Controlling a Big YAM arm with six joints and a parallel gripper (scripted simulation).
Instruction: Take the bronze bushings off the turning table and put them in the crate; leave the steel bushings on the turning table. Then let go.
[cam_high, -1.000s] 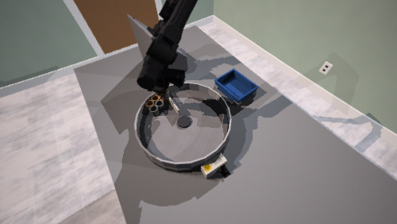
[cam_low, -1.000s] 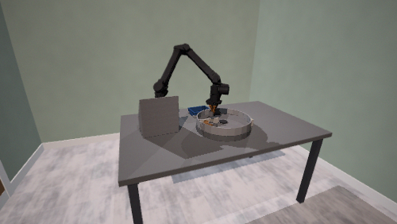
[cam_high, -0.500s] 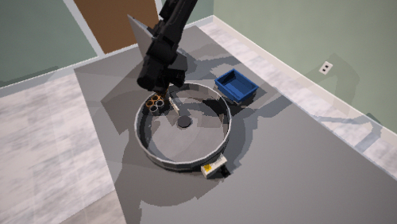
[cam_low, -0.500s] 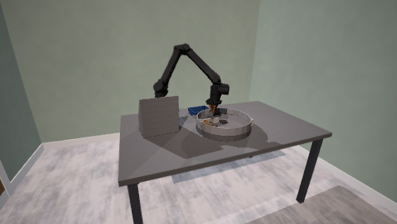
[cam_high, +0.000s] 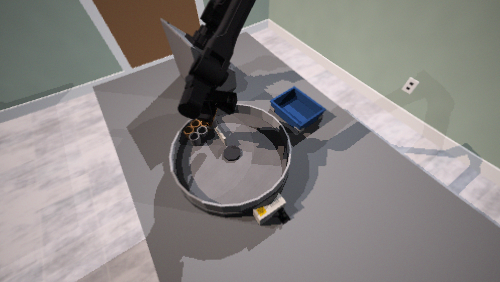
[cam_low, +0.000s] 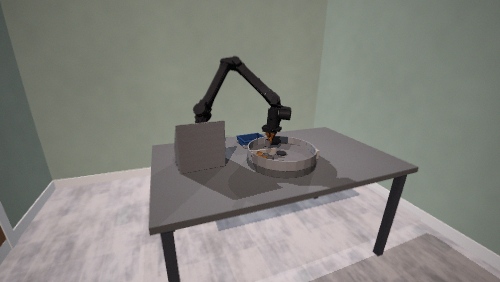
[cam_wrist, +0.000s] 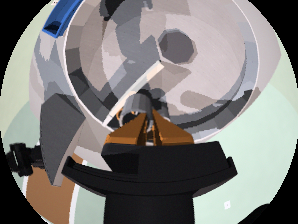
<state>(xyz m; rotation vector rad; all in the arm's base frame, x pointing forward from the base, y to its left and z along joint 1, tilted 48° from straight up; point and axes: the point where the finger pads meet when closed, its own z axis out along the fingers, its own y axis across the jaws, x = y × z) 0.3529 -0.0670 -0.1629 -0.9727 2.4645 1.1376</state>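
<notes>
My gripper is now 9 cm short of the round turning table, 2 cm to the right of it and 10 cm above it. Round my hand: blue crate (5 cm ahead, 38 cm to the left, 13 cm below).
</notes>
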